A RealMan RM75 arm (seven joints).
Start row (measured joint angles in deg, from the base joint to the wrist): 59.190, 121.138, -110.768, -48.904, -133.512, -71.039, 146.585
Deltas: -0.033, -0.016, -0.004, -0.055, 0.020, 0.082, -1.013; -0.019, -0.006, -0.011, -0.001, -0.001, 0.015, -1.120; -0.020, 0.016, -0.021, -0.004, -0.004, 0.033, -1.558; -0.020, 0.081, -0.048, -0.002, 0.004, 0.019, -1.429; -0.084, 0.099, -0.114, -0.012, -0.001, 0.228, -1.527; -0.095, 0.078, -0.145, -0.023, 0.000, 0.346, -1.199; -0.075, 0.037, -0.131, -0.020, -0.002, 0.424, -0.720; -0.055, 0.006, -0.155, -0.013, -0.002, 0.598, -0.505; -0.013, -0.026, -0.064, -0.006, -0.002, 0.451, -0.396; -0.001, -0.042, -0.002, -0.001, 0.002, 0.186, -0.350; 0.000, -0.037, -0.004, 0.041, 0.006, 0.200, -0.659; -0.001, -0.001, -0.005, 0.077, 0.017, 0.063, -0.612; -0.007, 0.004, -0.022, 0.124, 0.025, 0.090, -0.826; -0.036, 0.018, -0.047, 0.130, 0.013, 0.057, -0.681; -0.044, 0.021, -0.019, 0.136, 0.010, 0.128, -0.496; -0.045, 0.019, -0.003, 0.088, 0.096, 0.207, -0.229; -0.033, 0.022, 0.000, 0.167, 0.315, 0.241, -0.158
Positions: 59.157, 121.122, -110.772, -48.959, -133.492, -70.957, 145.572; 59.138, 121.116, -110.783, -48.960, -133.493, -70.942, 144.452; 59.118, 121.132, -110.804, -48.964, -133.497, -70.909, 142.894; 59.098, 121.213, -110.852, -48.966, -133.493, -70.890, 141.465; 59.014, 121.312, -110.966, -48.978, -133.494, -70.662, 139.938; 58.919, 121.390, -111.111, -49.001, -133.494, -70.316, 138.739; 58.844, 121.427, -111.242, -49.021, -133.496, -69.892, 138.019; 58.789, 121.433, -111.397, -49.034, -133.498, -69.294, 137.514; 58.776, 121.407, -111.461, -49.040, -133.500, -68.843, 137.118; 58.775, 121.365, -111.463, -49.041, -133.498, -68.657, 136.768; 58.775, 121.328, -111.467, -49.000, -133.492, -68.457, 136.109; 58.774, 121.327, -111.472, -48.923, -133.475, -68.394, 135.497; 58.767, 121.331, -111.494, -48.799, -133.450, -68.304, 134.671; 58.731, 121.349, -111.541, -48.669, -133.437, -68.247, 133.990; 58.687, 121.370, -111.560, -48.533, -133.427, -68.119, 133.494; 58.642, 121.389, -111.563, -48.445, -133.331, -67.912, 133.265; 58.609, 121.411, -111.563, -48.278, -133.016, -67.671, 133.107
